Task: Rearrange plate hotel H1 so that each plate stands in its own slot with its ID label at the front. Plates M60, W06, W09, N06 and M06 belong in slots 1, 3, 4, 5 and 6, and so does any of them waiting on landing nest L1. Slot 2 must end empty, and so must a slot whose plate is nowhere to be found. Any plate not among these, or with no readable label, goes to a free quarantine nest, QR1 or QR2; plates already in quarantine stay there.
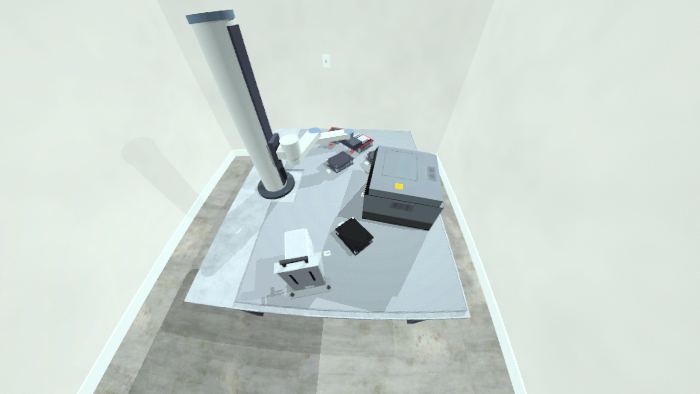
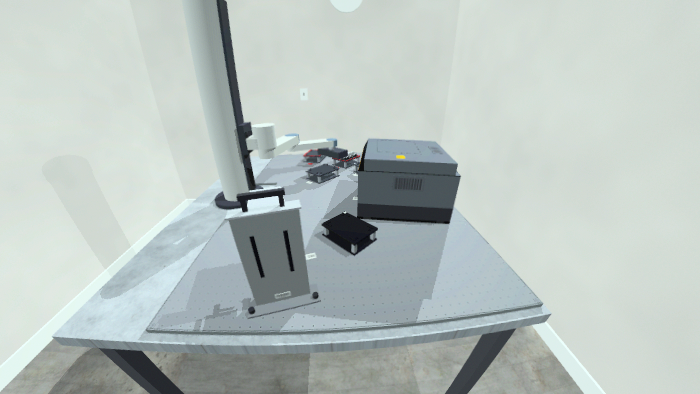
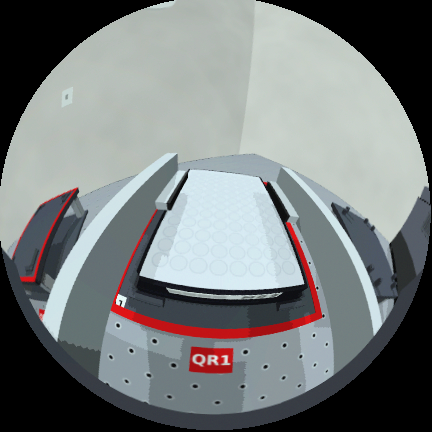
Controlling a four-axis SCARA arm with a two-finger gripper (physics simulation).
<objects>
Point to a landing nest L1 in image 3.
At 365,241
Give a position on a quarantine nest QR1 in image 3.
At 175,311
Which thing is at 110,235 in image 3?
My gripper.
</objects>
